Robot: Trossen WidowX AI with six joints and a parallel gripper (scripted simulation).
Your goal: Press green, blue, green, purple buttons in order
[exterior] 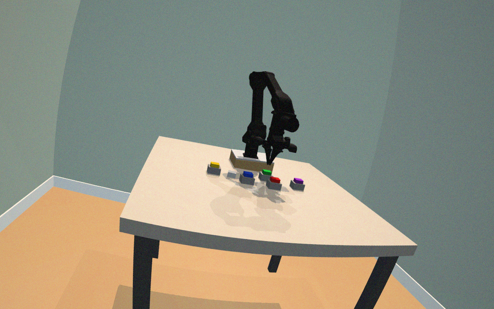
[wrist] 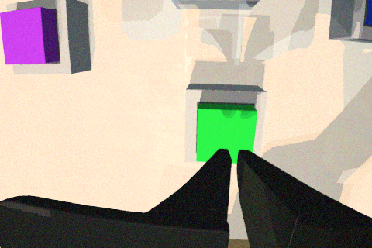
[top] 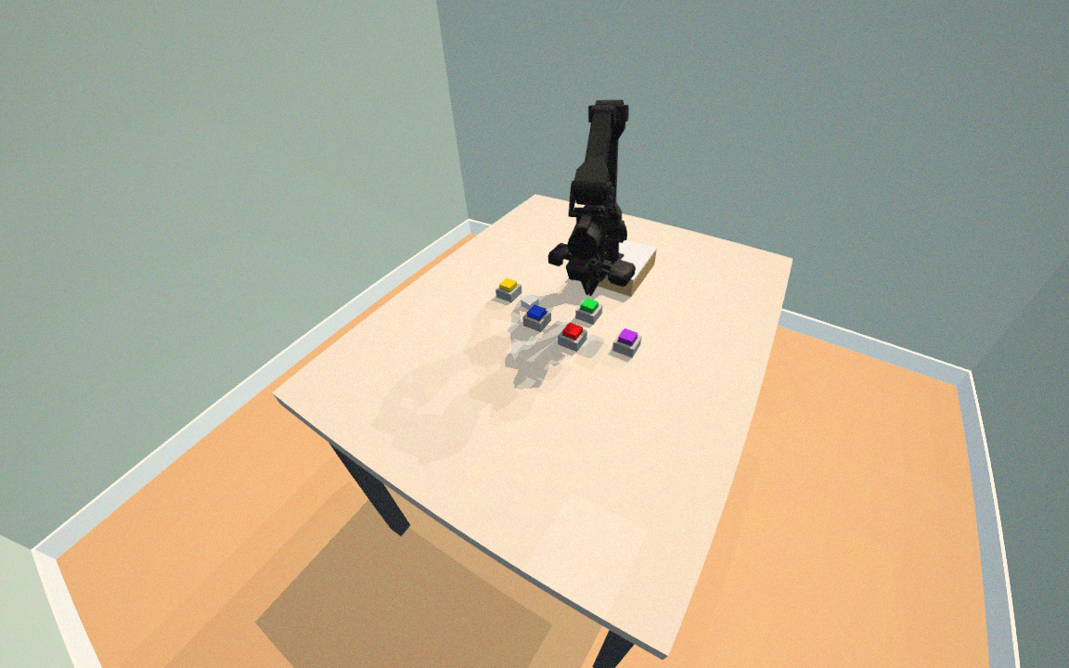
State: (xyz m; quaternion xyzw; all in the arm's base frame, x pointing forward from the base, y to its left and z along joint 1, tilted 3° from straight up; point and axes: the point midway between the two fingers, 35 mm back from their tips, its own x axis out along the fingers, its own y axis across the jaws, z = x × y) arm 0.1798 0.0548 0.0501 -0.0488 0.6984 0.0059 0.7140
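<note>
The green button is 3 cm below my gripper tip. The rest, counted from my gripper tip: blue button 9 cm ahead, 9 cm to the right, 3 cm below; then red button 10 cm ahead, 2 cm to the left, 3 cm below; then purple button 5 cm ahead, 13 cm to the left, 3 cm below.
</note>
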